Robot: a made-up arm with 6 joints. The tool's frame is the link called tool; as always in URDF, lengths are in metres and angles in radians. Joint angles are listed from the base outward. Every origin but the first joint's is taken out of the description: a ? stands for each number. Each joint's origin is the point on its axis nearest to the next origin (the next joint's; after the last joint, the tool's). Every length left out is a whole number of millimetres.
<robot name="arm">
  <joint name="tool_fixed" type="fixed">
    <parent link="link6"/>
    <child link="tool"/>
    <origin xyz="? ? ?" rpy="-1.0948 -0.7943 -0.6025"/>
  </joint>
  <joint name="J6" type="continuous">
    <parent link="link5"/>
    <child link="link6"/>
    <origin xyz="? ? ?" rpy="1.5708 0 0"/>
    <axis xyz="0 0 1"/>
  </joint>
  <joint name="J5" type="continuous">
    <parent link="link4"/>
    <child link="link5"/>
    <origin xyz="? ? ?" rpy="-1.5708 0 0"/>
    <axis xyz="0 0 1"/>
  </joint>
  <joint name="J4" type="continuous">
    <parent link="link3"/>
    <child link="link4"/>
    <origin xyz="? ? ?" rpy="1.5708 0 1.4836"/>
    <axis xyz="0 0 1"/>
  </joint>
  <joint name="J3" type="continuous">
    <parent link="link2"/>
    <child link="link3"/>
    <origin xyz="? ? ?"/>
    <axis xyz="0 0 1"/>
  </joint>
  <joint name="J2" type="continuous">
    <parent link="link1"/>
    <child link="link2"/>
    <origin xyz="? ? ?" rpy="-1.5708 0 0"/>
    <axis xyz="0 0 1"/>
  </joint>
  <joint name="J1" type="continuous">
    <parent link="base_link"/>
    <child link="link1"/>
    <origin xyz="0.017 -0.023 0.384"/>
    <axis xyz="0 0 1"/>
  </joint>
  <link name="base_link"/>
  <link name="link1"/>
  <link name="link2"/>
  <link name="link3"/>
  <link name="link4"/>
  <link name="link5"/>
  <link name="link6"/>
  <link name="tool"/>
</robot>
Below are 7 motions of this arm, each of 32 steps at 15 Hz.
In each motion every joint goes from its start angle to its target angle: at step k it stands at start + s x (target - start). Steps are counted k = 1, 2, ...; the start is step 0. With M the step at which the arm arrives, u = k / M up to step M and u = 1 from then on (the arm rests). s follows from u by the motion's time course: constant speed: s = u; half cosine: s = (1 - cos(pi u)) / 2; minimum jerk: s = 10 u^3 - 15 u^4 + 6 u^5.
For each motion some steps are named. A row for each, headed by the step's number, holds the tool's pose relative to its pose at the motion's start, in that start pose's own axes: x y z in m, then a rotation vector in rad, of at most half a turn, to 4 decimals.
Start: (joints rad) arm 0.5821 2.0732 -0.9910 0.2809 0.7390 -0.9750
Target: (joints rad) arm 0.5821 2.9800 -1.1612 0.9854 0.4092 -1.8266
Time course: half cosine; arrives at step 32
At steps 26, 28, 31, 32:
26: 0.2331 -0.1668 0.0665 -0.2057 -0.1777 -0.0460
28: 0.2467 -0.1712 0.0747 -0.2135 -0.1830 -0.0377
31: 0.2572 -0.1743 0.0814 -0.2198 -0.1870 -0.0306
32: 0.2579 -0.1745 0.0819 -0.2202 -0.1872 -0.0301

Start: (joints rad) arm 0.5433 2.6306 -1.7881 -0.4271 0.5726 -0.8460
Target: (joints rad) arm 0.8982 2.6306 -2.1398 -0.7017 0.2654 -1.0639
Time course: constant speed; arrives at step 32
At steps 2, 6, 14, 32:
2: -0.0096 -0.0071 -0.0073 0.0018 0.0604 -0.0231
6: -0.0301 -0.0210 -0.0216 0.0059 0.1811 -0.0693
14: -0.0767 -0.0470 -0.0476 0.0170 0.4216 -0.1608
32: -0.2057 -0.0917 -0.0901 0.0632 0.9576 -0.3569

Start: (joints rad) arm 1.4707 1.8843 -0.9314 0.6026 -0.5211 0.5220
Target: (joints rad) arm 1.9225 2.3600 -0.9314 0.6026 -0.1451 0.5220
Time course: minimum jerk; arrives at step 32
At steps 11, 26, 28, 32:
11: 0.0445 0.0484 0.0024 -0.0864 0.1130 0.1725
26: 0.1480 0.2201 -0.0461 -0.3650 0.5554 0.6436
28: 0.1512 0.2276 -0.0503 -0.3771 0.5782 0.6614
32: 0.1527 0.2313 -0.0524 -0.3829 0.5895 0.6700

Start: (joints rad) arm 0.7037 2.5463 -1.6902 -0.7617 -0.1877 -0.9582
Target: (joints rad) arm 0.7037 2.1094 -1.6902 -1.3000 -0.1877 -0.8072
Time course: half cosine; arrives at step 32
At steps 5, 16, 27, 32:
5: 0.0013 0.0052 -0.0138 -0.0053 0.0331 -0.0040
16: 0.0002 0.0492 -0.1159 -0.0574 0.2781 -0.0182
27: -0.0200 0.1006 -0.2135 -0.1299 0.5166 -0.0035
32: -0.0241 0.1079 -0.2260 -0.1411 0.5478 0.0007

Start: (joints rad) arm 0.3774 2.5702 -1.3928 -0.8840 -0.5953 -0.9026
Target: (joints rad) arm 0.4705 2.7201 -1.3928 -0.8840 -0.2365 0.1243
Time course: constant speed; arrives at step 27
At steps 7, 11, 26, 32:
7: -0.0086 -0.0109 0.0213 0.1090 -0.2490 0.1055
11: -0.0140 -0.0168 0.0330 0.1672 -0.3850 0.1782
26: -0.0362 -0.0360 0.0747 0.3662 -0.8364 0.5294
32: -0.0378 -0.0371 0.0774 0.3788 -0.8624 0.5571

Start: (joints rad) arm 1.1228 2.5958 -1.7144 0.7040 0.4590 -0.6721
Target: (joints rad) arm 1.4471 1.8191 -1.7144 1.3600 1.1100 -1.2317
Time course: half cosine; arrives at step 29
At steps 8, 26, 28, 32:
8: -0.0852 0.0115 0.0256 -0.1222 -0.0530 -0.1211
26: -0.4132 0.2302 0.1254 -0.8516 -0.2764 -0.8928
28: -0.4201 0.2400 0.1267 -0.8756 -0.2821 -0.9206
32: -0.4209 0.2413 0.1268 -0.8786 -0.2828 -0.9242

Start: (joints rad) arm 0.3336 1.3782 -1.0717 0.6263 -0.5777 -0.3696
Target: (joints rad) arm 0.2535 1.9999 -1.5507 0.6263 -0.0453 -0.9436
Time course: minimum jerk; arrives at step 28
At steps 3, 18, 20, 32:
3: 0.0021 -0.0001 0.0013 -0.0078 0.0035 0.0034
18: 0.1607 0.0265 0.0727 -0.5900 0.1624 0.2235
20: 0.1831 0.0353 0.0790 -0.6716 0.1692 0.2490
32: 0.2147 0.0499 0.0863 -0.7878 0.1723 0.2828

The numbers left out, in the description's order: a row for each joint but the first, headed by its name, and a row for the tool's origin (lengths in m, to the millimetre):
tool: 0 0.005 0
J6: 0.026 -0.062 0
J5: -0.003 0.012 0
J4: 0.282 -0.024 0
J3: -0.363 -0.053 0
J2: 0.019 0.028 0

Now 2 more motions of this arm.
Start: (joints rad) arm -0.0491 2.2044 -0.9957 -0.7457 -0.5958 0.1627
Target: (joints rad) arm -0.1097 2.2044 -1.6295 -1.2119 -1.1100 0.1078
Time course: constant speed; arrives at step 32
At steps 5, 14, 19, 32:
5: 0.0014 -0.0295 -0.0218 -0.0168 0.0596 -0.1705
14: -0.0056 -0.0784 -0.0625 -0.0652 0.1730 -0.4666
19: -0.0141 -0.1025 -0.0853 -0.1030 0.2387 -0.6239
32: -0.0492 -0.1535 -0.1428 -0.2418 0.4144 -1.0033

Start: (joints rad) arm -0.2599 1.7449 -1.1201 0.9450 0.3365 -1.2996
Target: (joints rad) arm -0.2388 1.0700 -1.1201 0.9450 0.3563 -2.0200
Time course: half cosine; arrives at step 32
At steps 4, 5, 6, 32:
4: -0.0102 0.0020 -0.0032 -0.0111 0.0277 -0.0301
5: -0.0158 0.0032 -0.0049 -0.0170 0.0432 -0.0466
6: -0.0225 0.0048 -0.0069 -0.0241 0.0620 -0.0662
32: -0.2452 0.1284 -0.0397 -0.1918 0.8712 -0.6526

